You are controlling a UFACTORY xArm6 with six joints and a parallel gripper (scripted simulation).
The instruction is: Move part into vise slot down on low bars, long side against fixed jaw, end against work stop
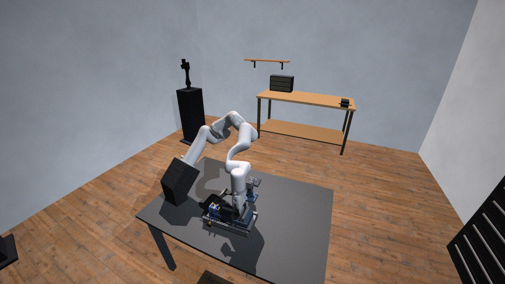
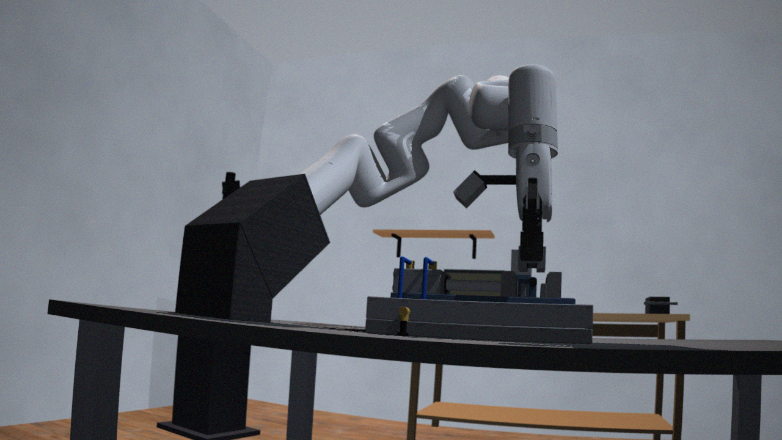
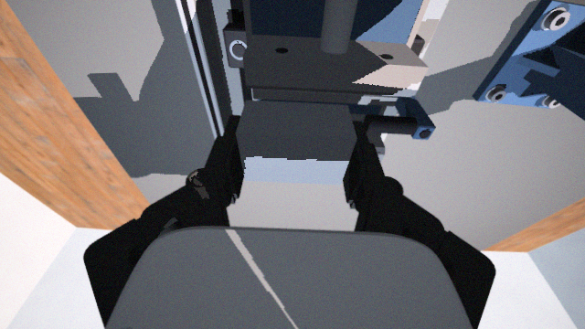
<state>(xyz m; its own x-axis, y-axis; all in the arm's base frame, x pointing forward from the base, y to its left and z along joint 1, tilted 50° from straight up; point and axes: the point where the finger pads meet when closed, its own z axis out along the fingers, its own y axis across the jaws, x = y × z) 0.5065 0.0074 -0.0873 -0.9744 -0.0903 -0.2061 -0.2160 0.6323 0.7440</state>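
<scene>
The part is 2 cm below my hand. Round my hand: moving jaw 5 cm below, 3 cm behind, 1 cm to the left; then work stop 7 cm to the left, 4 cm below, 1 cm behind; then fixed jaw 5 cm below, 3 cm to the left, 3 cm ahead.
</scene>
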